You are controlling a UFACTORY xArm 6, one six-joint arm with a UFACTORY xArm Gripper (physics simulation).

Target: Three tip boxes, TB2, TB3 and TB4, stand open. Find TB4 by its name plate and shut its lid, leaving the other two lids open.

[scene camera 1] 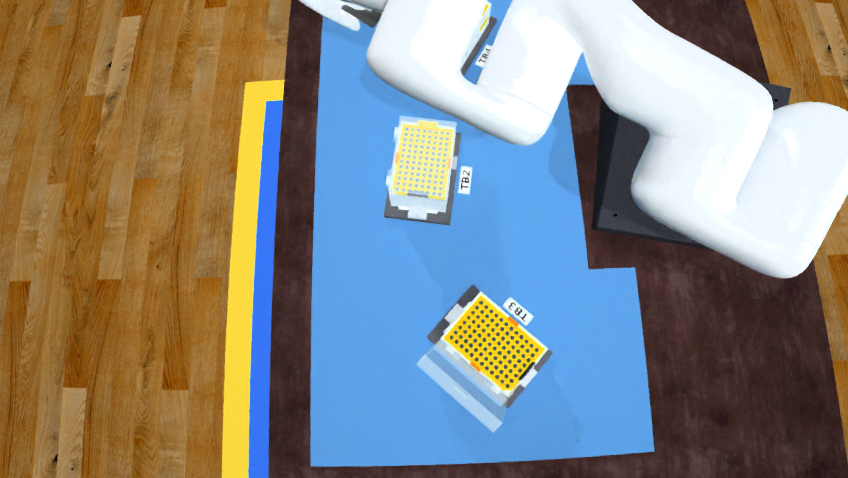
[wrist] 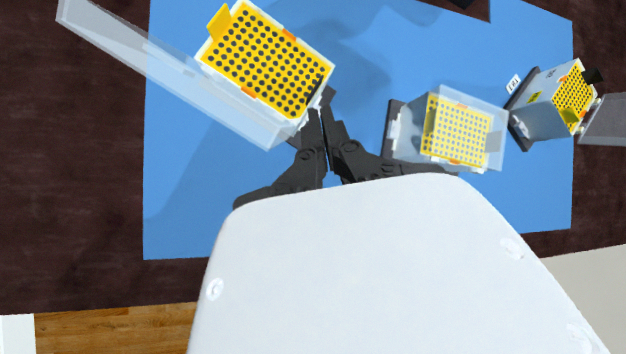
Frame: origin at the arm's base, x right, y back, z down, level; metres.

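Where they show: gripper, fingertip midpoint: [wrist: 320,123].
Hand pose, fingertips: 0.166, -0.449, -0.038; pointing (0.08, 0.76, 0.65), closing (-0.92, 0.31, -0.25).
Observation:
After its pixels a point has its place, as x, y, z.
TB4 [scene camera 1: 484,22] [wrist: 267,60] is partly hidden by the arm in the scene view, with its name plate [scene camera 1: 484,56] {0.193, -0.316, 0.074} beside it. Its clear lid [wrist: 170,75] {0.253, -0.451, -0.067} stands open along its lower-left side in the wrist view. My gripper [wrist: 320,123] {0.166, -0.449, -0.038} is shut and empty; its tips overlap TB4's near corner beside the lid's hinge-side end, and contact cannot be told. In the scene view the arm hides the tips. TB2 [scene camera 1: 424,160] {-0.047, -0.397, -0.001} [wrist: 457,130] {-0.014, -0.406, -0.001} has a clear lid over its yellow rack. TB3 [scene camera 1: 497,343] {-0.296, -0.273, 0.019} [wrist: 574,95] {-0.302, -0.272, 0.019} has its lid [scene camera 1: 463,388] {-0.356, -0.320, -0.069} [wrist: 605,120] {-0.349, -0.313, 0.000} open.
A blue mat [scene camera 1: 356,356] {-0.332, -0.471, 0.076} [wrist: 185,230] {0.303, -0.585, 0.076} lies under the boxes on a dark brown table [scene camera 1: 724,368] {-0.304, 0.091, 0.080} [wrist: 65,200] {0.444, -0.563, 0.079}. The white arm [scene camera 1: 700,136] {-0.124, -0.146, -0.289} reaches across the mat's upper part from its dark base [scene camera 1: 617,178] {-0.037, -0.106, 0.020}. TB2 stands between TB4 and TB3.

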